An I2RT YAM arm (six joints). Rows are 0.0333 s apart.
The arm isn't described. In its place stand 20 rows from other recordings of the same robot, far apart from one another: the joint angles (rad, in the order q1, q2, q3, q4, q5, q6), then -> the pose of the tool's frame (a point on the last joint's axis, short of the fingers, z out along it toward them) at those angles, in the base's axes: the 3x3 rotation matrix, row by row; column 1 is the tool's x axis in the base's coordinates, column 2 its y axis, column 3 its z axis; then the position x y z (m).
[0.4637 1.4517 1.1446 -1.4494 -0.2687 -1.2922] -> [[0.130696 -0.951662 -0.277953], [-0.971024 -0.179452 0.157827], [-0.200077 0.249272 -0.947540]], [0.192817 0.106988 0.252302]
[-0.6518 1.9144 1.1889 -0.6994 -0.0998 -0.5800] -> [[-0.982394 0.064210 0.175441], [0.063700 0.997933 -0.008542], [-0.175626 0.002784 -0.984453]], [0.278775 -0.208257 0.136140]
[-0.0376 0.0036 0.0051 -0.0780 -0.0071 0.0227] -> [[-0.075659 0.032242 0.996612], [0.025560 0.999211 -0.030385], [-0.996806 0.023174 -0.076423]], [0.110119 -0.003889 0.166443]
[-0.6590 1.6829 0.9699 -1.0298 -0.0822 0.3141] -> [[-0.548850 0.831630 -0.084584], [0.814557 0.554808 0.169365], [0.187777 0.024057 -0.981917]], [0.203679 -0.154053 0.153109]
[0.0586 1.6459 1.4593 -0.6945 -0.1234 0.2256] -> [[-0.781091 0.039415 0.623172], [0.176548 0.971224 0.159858], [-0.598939 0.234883 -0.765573]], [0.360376 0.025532 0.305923]
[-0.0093 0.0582 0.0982 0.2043 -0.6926 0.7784] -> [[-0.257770 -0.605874 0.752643], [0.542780 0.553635 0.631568], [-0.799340 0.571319 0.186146]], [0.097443 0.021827 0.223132]
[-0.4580 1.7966 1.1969 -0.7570 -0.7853 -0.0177] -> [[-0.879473 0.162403 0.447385], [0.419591 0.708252 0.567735], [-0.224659 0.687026 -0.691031]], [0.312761 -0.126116 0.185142]
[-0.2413 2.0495 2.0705 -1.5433 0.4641 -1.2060] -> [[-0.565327 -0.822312 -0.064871], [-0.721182 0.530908 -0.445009], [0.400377 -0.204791 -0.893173]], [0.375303 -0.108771 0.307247]
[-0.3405 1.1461 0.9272 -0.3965 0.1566 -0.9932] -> [[-0.674032 -0.210214 0.708161], [-0.639121 0.646659 -0.416361], [-0.370414 -0.733241 -0.570221]], [0.236186 -0.089571 0.296395]
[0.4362 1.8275 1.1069 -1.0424 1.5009 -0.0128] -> [[-0.887012 -0.213591 0.409375], [-0.414464 -0.022517 -0.909787], [0.203540 -0.976664 -0.068553]], [0.283381 0.092916 0.177198]
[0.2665 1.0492 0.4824 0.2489 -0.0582 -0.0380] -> [[-0.289307 -0.327440 0.899491], [-0.118293 0.944702 0.305851], [-0.949899 -0.017919 -0.312043]], [0.222697 0.062942 0.227226]
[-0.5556 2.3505 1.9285 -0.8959 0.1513 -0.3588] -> [[-0.964529 0.229379 0.130646], [0.190216 0.947094 -0.258518], [-0.183032 -0.224497 -0.957131]], [0.405831 -0.258270 0.149906]
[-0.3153 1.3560 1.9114 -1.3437 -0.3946 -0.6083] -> [[-0.569594 -0.361830 0.737998], [-0.369120 0.914860 0.163652], [-0.734379 -0.179195 -0.654657]], [0.209225 -0.053849 0.475817]
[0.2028 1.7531 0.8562 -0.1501 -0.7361 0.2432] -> [[-0.938376 -0.259877 0.227848], [-0.010759 0.680895 0.732302], [-0.345449 0.684723 -0.641732]], [0.306515 0.087430 0.132203]
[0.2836 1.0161 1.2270 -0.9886 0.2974 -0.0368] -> [[-0.670691 -0.091813 0.736033], [-0.232117 0.968449 -0.090707], [-0.704482 -0.231682 -0.670841]], [0.180476 0.041735 0.372073]
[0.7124 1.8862 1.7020 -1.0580 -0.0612 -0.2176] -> [[-0.555337 -0.806269 0.203793], [-0.764381 0.591403 0.256835], [-0.327602 -0.013146 -0.944724]], [0.293035 0.255975 0.274917]
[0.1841 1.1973 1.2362 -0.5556 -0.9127 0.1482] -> [[-0.596728 -0.707862 0.377952], [-0.019254 0.483496 0.875135], [-0.802212 0.514941 -0.302145]], [0.240053 0.073350 0.381470]
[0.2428 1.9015 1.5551 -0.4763 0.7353 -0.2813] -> [[-0.756983 0.056714 0.650969], [-0.399595 0.748057 -0.529844], [-0.517011 -0.661207 -0.543603]], [0.418118 0.078960 0.262859]
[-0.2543 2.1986 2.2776 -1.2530 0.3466 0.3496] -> [[-0.714081 0.647420 0.266336], [0.518467 0.744720 -0.420218], [-0.470403 -0.161983 -0.867457]], [0.438393 -0.126445 0.307177]
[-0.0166 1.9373 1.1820 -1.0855 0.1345 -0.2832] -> [[-0.919855 -0.287813 -0.266515], [-0.261673 0.956404 -0.129689], [0.292222 -0.049555 -0.955066]], [0.304843 -0.009835 0.130384]
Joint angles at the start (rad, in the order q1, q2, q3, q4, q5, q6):
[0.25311 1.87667 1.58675 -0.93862 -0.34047 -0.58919]
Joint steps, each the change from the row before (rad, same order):
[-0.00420 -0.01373 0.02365 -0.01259 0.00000 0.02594]
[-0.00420 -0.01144 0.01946 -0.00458 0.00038 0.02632]
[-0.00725 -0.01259 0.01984 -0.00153 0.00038 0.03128]
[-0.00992 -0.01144 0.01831 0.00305 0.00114 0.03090]
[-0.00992 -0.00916 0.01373 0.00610 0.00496 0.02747]
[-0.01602 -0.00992 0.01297 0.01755 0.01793 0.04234]
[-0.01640 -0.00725 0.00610 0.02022 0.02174 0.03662]
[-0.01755 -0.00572 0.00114 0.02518 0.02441 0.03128]
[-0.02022 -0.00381 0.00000 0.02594 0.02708 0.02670]
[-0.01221 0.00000 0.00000 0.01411 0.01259 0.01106]
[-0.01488 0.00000 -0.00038 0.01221 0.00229 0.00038]
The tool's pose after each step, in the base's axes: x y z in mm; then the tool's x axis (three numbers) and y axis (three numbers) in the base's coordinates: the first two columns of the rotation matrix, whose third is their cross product. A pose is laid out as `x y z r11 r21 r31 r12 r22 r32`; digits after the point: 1 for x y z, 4 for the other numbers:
372.0 106.8 262.8 -0.5789 -0.6664 -0.4698 -0.7775 0.6247 0.0719
372.2 105.2 272.5 -0.5897 -0.6443 -0.4870 -0.7612 0.6449 0.0687
372.5 102.4 282.9 -0.6029 -0.6158 -0.5072 -0.7397 0.6696 0.0663
373.3 98.6 292.7 -0.6150 -0.5850 -0.5288 -0.7159 0.6954 0.0633
374.2 94.7 300.4 -0.6256 -0.5569 -0.5464 -0.6920 0.7195 0.0590
376.5 88.2 308.7 -0.6434 -0.5137 -0.5676 -0.6491 0.7591 0.0487
378.9 81.5 314.1 -0.6590 -0.4741 -0.5840 -0.6054 0.7950 0.0377
381.8 74.2 317.9 -0.6705 -0.4368 -0.5998 -0.5606 0.8277 0.0240
385.0 65.8 320.7 -0.6798 -0.4007 -0.6143 -0.5130 0.8583 0.0079
387.1 60.8 321.5 -0.6835 -0.3827 -0.6216 -0.4886 0.8725 0.0000
389.0 55.1 322.2 -0.6823 -0.3715 -0.6297 -0.4740 0.8805 -0.0058

